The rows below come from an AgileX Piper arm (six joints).
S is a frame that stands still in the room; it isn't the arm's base.
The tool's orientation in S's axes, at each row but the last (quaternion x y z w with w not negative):
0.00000, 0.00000, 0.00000, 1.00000
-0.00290, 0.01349, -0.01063, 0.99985
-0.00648, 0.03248, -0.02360, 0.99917
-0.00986, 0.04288, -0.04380, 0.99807
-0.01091, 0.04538, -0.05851, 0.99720
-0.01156, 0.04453, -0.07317, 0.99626
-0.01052, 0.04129, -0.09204, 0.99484
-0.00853, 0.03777, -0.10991, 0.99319
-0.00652, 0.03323, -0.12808, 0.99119
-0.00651, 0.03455, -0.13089, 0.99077
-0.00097, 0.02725, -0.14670, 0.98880
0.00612, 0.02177, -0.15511, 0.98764
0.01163, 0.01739, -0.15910, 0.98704
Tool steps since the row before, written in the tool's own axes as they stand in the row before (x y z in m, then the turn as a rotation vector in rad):
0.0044, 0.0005, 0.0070, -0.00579, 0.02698, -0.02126
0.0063, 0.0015, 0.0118, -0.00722, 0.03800, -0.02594
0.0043, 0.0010, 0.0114, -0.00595, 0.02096, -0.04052
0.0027, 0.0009, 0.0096, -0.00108, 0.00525, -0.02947
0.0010, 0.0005, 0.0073, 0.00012, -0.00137, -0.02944
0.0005, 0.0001, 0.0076, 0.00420, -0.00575, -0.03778
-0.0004, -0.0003, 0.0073, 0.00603, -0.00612, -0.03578
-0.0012, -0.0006, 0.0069, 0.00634, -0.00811, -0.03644
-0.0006, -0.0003, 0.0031, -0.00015, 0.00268, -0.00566
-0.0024, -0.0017, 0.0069, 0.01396, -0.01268, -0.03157
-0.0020, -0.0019, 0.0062, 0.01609, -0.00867, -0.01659
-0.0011, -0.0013, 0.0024, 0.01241, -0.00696, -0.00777
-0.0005, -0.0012, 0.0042, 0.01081, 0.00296, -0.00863
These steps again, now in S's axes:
0.0044, 0.0005, 0.0070, -0.00579, 0.02698, -0.02126
0.0066, 0.0014, 0.0116, -0.00711, 0.03800, -0.02597
0.0051, 0.0009, 0.0111, -0.00759, 0.02076, -0.04035
0.0036, 0.0008, 0.0093, -0.00317, 0.00485, -0.02939
0.0017, 0.0005, 0.0072, -0.00274, -0.00186, -0.02929
0.0012, 0.0002, 0.0075, -0.00011, -0.00693, -0.03782
0.0002, -0.0001, 0.0073, 0.00178, -0.00760, -0.03596
-0.0008, -0.0003, 0.0070, 0.00160, -0.00962, -0.03659
-0.0004, -0.0001, 0.0031, 0.00015, 0.00261, -0.00569
-0.0023, -0.0010, 0.0071, 0.00795, -0.01599, -0.03215
-0.0021, -0.0013, 0.0063, 0.01196, -0.01286, -0.01734
-0.0013, -0.0009, 0.0024, 0.00935, -0.01028, -0.00836
-0.0007, -0.0011, 0.0042, 0.01092, -0.00034, -0.00898

